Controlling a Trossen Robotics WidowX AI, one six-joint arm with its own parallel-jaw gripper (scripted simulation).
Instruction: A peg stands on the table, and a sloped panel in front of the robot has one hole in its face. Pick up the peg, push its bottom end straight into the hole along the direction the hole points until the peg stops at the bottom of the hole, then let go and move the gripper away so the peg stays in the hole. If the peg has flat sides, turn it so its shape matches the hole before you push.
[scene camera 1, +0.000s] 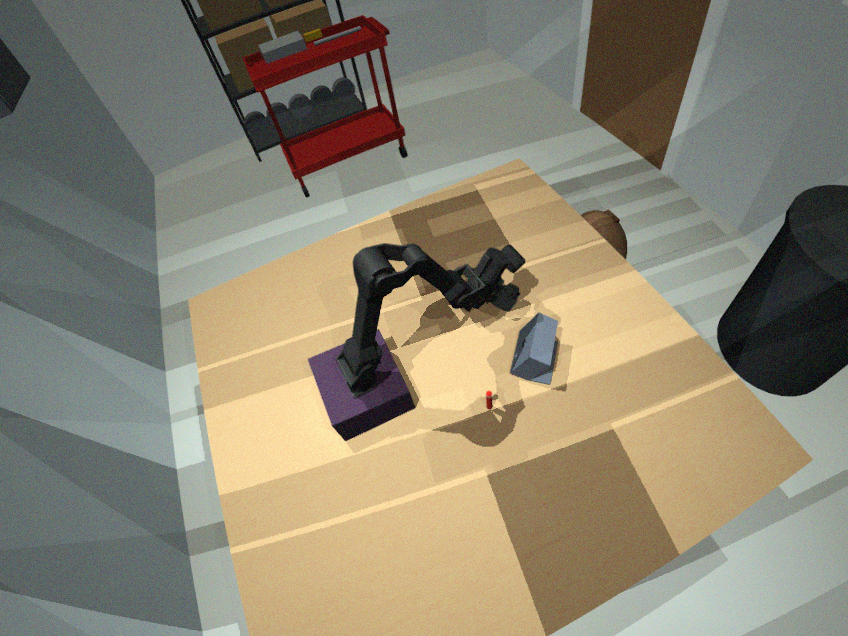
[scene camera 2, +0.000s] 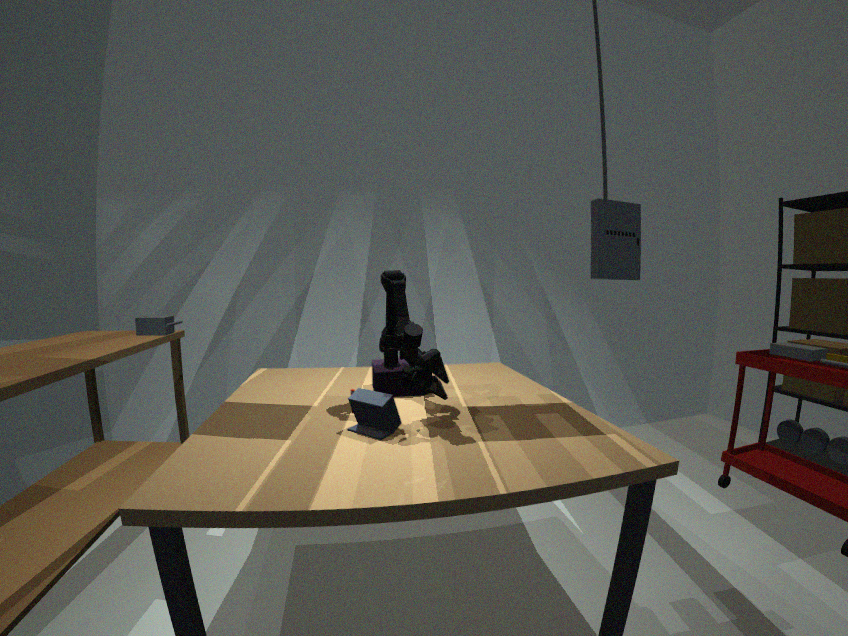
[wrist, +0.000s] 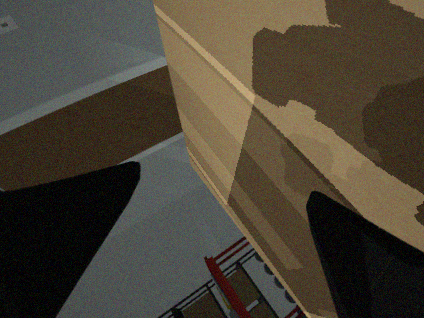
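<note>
Looking through scene camera 2, I see my gripper (scene camera 2: 447, 391), open and holding nothing, as well as a blue-grey sloped panel (scene camera 2: 377, 410). Scene camera 1 gives me the gripper (scene camera 1: 503, 269) and also the panel (scene camera 1: 540, 331). In the wrist view I see my gripper (wrist: 224, 184).
</note>
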